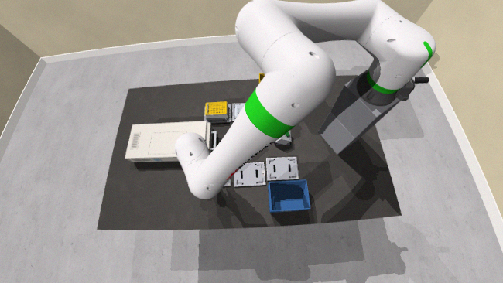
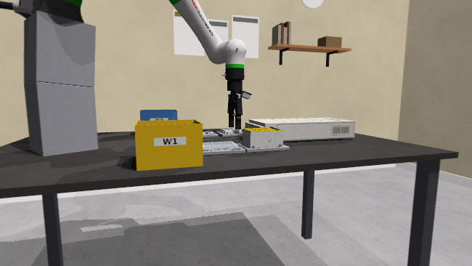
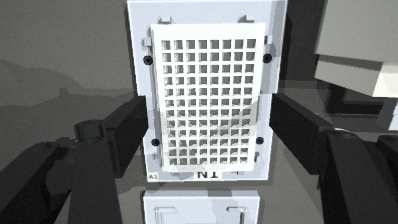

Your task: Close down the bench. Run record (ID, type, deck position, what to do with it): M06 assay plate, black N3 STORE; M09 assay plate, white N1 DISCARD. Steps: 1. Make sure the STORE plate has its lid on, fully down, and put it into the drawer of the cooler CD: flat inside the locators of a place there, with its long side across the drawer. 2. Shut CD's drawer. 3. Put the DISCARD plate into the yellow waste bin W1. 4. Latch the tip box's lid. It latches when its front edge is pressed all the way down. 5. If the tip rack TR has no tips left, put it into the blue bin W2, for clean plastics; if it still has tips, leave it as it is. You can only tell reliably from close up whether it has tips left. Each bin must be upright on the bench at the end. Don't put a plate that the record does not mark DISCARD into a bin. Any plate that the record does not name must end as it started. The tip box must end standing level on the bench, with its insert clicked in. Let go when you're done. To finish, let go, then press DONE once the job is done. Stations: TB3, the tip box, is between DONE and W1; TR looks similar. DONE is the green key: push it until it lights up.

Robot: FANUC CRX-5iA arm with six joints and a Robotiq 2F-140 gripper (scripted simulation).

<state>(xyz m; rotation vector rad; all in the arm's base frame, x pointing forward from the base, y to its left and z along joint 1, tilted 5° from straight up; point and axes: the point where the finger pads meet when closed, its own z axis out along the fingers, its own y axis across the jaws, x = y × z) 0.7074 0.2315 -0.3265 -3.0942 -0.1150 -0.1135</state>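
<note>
The white assay plate lies 3 cm below my hand. Also, from my hand: cooler CD: 20 cm ahead, 18 cm to the right, 1 cm below; yellow tip rack TR: 39 cm to the right; drawer: 19 cm to the right, 14 cm ahead, 2 cm below.
</note>
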